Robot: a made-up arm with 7 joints.
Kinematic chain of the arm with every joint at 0, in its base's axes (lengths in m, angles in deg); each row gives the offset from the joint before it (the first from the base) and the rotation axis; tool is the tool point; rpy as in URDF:
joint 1: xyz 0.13 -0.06 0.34 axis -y
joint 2: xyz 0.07 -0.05 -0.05 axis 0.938 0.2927 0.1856
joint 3: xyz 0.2 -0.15 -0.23 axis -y
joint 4: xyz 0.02 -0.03 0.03 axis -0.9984 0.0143 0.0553
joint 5: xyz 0.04 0 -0.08 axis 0.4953 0.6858 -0.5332
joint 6: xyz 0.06 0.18 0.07 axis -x
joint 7: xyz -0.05 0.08 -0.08 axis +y
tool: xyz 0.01 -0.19 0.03 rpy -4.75 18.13 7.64
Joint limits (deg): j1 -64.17..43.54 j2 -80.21..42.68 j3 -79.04..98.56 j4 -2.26..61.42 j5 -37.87..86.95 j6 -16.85..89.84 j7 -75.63..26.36
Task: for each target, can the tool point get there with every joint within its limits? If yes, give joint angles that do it. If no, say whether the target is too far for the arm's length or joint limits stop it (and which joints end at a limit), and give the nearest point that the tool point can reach.
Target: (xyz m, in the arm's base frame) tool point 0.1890 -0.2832 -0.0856
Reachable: yes | joints -36.67 -9.13 -38.20 9.90 9.48 5.23 -65.32
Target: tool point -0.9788 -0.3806 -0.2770
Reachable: no: too far | nearest point -0.3087 -0.1839 -0.1660 | short by 0.707 m
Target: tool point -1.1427 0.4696 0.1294
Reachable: no: too far | nearest point -0.3429 0.0257 -0.1114 | short by 0.946 m
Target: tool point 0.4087 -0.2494 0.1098
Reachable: yes | joints -5.49 19.04 64.98 15.05 56.83 41.10 -27.46
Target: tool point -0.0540 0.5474 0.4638
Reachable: no: joint limits stop it (at a limit: joint 1, joint 2, joint 3, joint 4, joint 6) | nearest point -0.0712 0.0739 0.0967 | short by 0.599 m
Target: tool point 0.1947 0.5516 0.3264
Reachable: no: joint limits stop it (at a limit: joint 1, joint 2, joint 3, joint 5, joint 6) | nearest point 0.4403 0.0836 0.2311 | short by 0.537 m
